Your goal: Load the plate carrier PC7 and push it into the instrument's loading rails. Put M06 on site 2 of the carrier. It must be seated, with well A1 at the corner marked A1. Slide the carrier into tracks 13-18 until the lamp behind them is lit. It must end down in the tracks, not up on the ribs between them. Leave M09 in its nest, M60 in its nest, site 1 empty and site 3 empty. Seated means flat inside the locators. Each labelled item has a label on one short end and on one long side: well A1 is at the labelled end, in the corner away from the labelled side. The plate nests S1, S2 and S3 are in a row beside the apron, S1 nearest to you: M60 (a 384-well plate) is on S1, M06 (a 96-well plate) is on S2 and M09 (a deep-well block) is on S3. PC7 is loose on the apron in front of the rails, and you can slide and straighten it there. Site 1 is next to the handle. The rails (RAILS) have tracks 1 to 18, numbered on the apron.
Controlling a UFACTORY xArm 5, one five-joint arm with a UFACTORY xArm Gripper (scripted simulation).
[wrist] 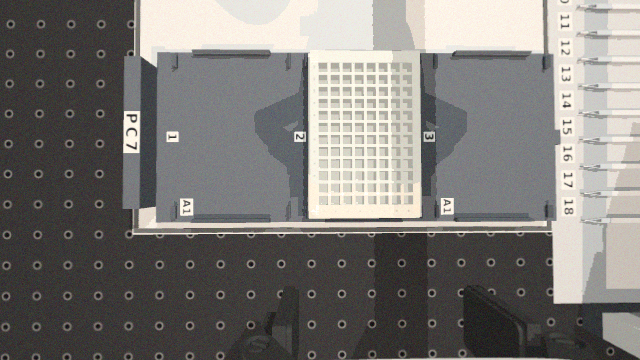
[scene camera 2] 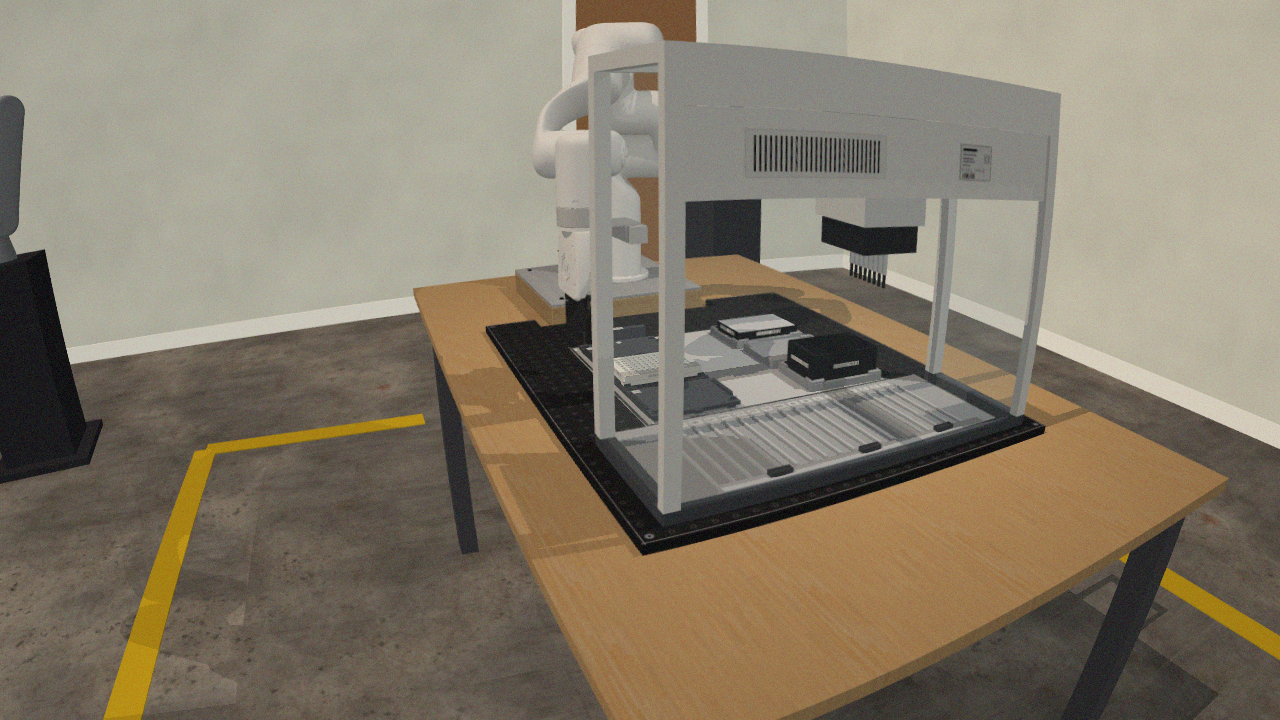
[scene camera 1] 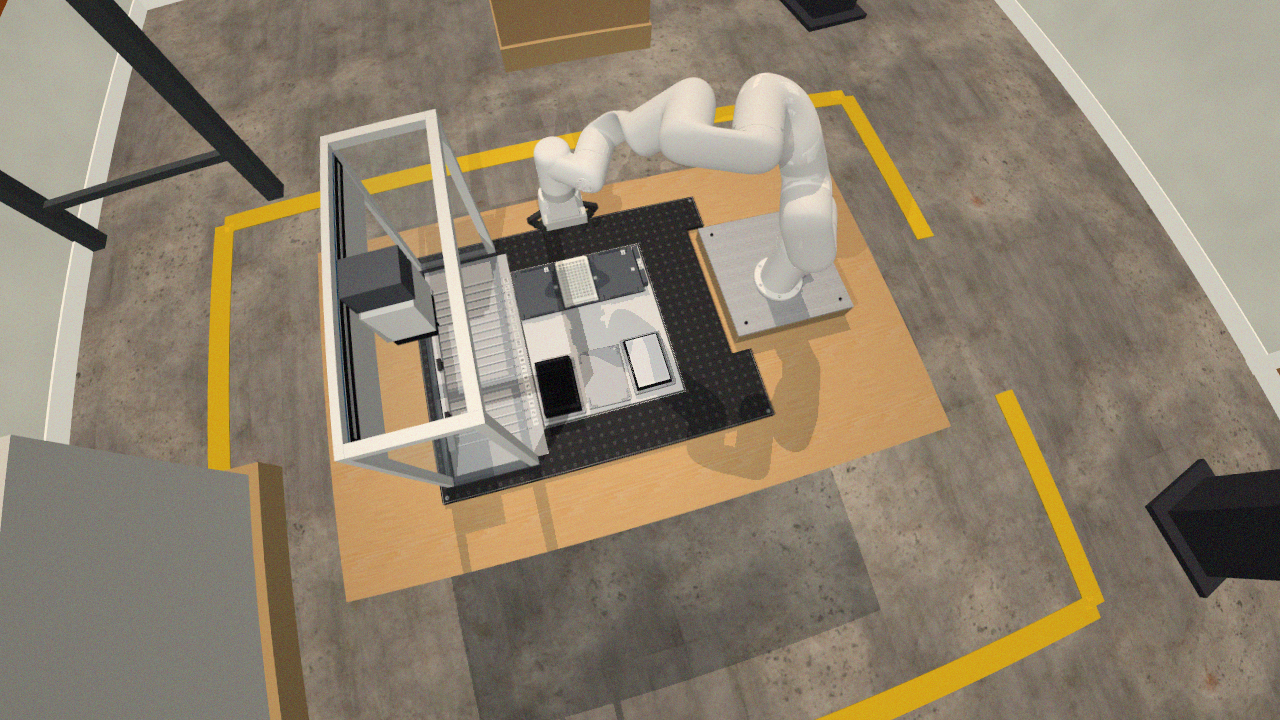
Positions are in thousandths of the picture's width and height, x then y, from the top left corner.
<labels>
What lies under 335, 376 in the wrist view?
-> A carrier PC7.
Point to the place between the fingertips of my gripper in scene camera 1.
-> At 442, 323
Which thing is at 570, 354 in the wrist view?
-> A 96-well plate M06.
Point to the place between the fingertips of my gripper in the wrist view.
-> At 595, 874
</labels>
